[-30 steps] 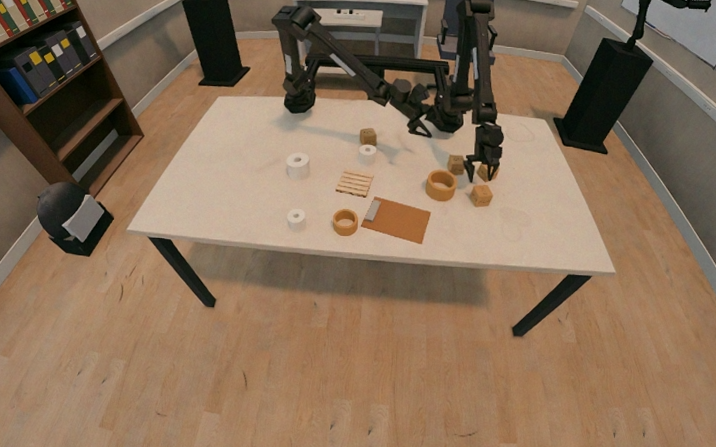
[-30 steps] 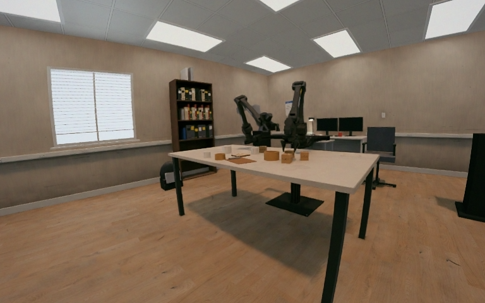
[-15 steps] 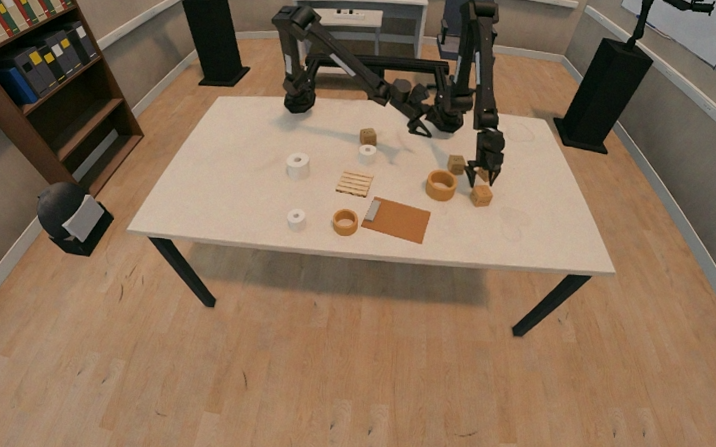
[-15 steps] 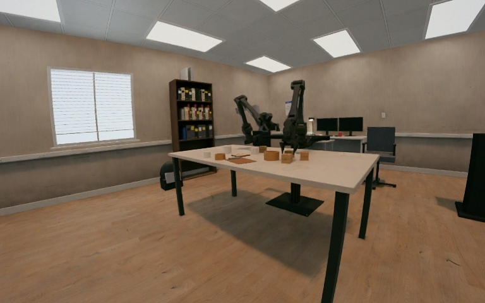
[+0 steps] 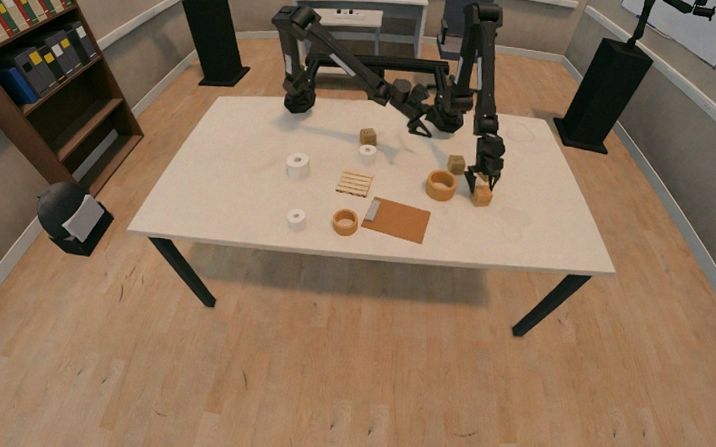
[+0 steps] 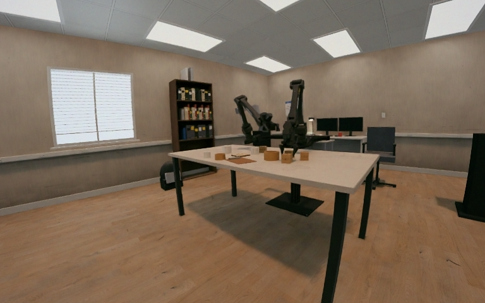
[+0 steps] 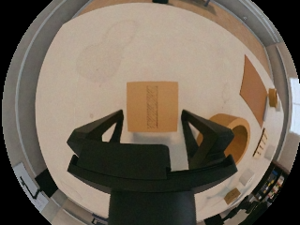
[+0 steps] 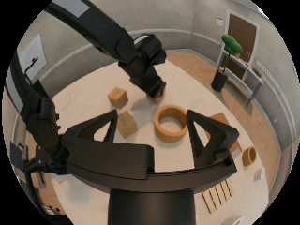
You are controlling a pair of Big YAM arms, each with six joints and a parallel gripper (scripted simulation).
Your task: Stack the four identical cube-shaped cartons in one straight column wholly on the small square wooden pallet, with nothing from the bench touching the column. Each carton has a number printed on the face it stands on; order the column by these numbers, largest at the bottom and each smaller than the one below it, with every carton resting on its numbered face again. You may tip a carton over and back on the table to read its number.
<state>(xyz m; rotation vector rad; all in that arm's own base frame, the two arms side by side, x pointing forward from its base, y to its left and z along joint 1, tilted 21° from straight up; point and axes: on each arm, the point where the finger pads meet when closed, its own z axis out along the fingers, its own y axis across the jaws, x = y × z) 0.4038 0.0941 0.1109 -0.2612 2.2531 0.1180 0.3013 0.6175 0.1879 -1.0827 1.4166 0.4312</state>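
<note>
The carton lies 10 mm ahead of my left hand and 20 mm below it. The rest, counted from my left hand: wooden pallet 30 mm ahead, 480 mm to the right, 40 mm below.
</note>
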